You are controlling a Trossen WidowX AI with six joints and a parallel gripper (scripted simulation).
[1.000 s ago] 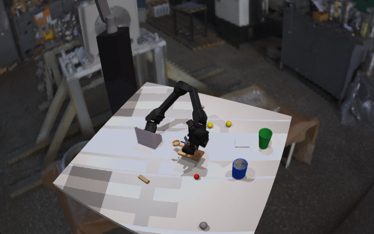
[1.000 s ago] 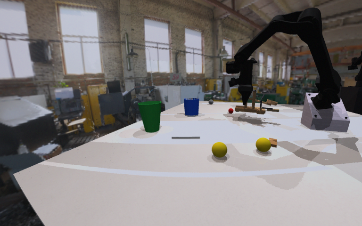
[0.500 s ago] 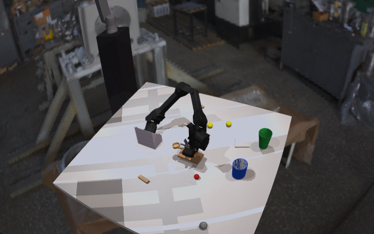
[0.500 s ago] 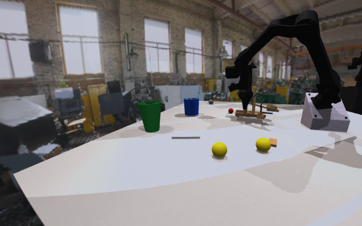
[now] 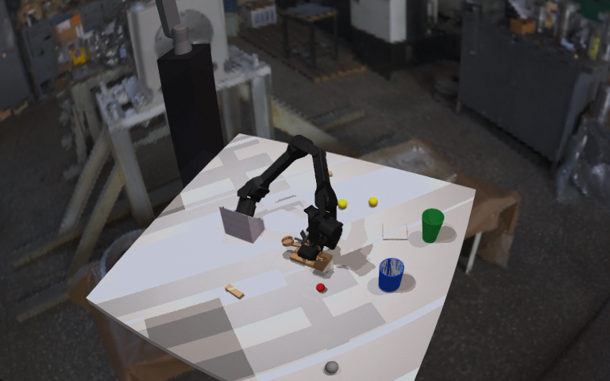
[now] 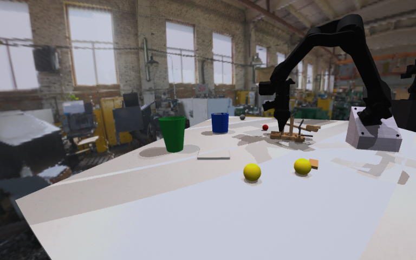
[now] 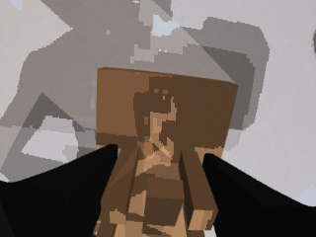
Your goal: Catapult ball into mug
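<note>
The red ball is 5 cm ahead of my gripper tip, 13 cm to the right of it and 2 cm below it. Round my gripper tip: wooden catapult: 6 cm behind, 3 cm to the left, 2 cm above; then flat white tile: 25 cm ahead, 23 cm to the left, 3 cm below; then blue mug: 29 cm ahead, 5 cm to the right.
</note>
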